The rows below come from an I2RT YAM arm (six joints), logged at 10 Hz.
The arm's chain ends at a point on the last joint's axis. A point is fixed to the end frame.
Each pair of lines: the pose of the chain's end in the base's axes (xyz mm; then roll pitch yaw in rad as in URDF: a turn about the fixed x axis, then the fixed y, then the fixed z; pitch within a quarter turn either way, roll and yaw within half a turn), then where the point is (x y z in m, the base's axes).
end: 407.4 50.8 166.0 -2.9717 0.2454 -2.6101
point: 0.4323 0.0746 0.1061
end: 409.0 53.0 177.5 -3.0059 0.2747 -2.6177
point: 0.4344 0.0794 0.1189
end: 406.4 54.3 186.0 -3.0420 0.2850 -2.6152
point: 0.4310 0.0831 0.1281
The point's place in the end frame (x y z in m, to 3 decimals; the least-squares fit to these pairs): -0.018 0.019 0.064
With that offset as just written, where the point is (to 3 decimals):
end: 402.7 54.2 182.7 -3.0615 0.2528 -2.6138
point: 0.425 0.083 0.124
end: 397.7 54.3 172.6 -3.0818 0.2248 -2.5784
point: 0.417 0.084 0.113
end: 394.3 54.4 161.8 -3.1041 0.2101 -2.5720
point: 0.412 0.085 0.102
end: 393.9 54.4 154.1 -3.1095 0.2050 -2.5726
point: 0.411 0.085 0.095
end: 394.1 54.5 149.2 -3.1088 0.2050 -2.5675
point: 0.411 0.085 0.090
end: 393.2 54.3 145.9 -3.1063 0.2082 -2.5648
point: 0.410 0.085 0.086
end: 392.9 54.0 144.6 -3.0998 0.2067 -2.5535
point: 0.410 0.085 0.085
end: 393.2 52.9 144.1 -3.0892 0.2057 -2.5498
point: 0.410 0.083 0.084
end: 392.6 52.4 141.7 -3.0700 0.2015 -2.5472
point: 0.410 0.081 0.081
